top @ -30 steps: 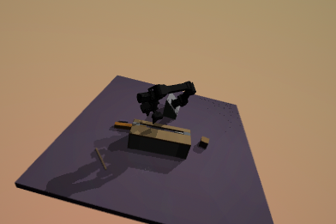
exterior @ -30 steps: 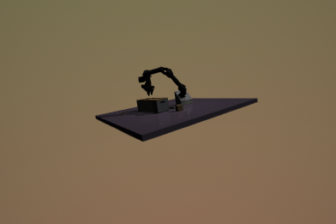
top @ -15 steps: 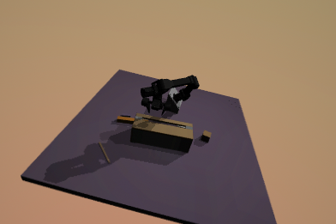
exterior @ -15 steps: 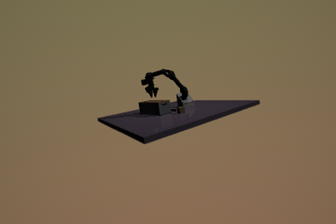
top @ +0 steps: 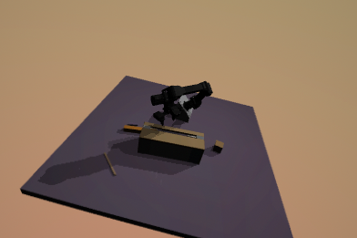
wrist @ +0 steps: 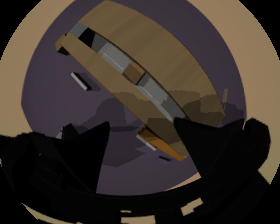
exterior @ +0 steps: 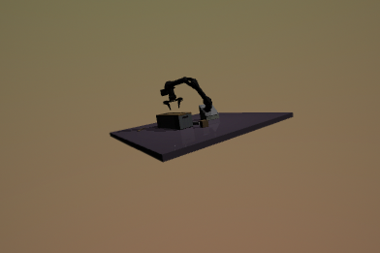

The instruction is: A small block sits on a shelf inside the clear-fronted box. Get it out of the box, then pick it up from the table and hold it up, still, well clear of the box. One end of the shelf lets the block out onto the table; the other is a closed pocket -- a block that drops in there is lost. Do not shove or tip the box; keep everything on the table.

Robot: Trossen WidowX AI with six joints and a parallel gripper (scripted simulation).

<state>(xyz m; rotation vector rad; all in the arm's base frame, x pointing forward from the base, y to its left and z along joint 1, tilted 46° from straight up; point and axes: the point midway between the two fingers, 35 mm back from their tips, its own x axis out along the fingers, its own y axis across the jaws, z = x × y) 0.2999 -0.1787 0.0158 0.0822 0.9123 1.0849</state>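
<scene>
My gripper tip is now 70 mm above the small brown block, 60 mm to the right of it and 40 mm short of it. From my gripper tip the other things lie so: thin tan stick: 270 mm to the right, 260 mm ahead, 160 mm below; then orange rod: 170 mm to the right, 150 mm below, 40 mm behind.
</scene>
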